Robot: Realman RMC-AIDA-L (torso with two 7-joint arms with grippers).
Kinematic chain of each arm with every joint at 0, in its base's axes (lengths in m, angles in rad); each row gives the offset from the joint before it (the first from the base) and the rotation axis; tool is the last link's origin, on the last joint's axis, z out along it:
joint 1: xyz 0 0 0.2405 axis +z
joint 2: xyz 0 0 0 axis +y
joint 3: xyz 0 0 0.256 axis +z
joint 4: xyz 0 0 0 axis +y
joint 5: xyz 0 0 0.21 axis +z
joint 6: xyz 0 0 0 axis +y
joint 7: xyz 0 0 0.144 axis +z
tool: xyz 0 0 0
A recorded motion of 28 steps. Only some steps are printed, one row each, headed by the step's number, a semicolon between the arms.
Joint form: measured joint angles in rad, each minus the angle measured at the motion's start. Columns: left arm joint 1, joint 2, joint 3, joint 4, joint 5, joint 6, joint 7; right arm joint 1, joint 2, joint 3, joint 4, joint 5, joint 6, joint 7.
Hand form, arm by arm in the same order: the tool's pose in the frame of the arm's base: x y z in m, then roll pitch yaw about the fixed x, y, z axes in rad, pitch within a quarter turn. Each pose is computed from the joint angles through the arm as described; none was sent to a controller.
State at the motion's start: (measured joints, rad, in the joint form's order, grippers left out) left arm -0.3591 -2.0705 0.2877 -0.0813 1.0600 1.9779 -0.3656; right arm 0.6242 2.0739 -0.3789 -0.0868 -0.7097 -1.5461 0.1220
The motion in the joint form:
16: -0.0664 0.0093 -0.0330 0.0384 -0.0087 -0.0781 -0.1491; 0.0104 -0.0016 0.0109 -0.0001 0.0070 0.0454 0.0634
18: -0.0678 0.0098 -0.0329 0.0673 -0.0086 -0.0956 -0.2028; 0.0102 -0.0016 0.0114 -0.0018 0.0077 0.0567 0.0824
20: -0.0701 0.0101 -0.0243 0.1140 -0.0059 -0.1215 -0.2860; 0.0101 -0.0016 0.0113 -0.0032 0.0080 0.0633 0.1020
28: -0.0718 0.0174 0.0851 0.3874 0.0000 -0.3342 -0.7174; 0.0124 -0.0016 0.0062 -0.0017 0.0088 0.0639 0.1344
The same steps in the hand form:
16: -0.2981 0.2775 0.0671 -0.9528 -0.8725 -1.0801; 0.2836 0.3736 0.0923 -1.0301 0.6155 0.7067
18: -0.2994 0.2809 0.0712 -0.9441 -0.9004 -1.0999; 0.2849 0.3745 0.0921 -1.0261 0.6358 0.7078
20: -0.3004 0.2861 0.0768 -0.9406 -0.9478 -1.1281; 0.2856 0.3750 0.0920 -1.0208 0.6546 0.7142
28: -0.3047 0.3194 0.1078 -1.0076 -1.2167 -1.1160; 0.2844 0.3757 0.0911 -1.0125 0.6842 0.7362

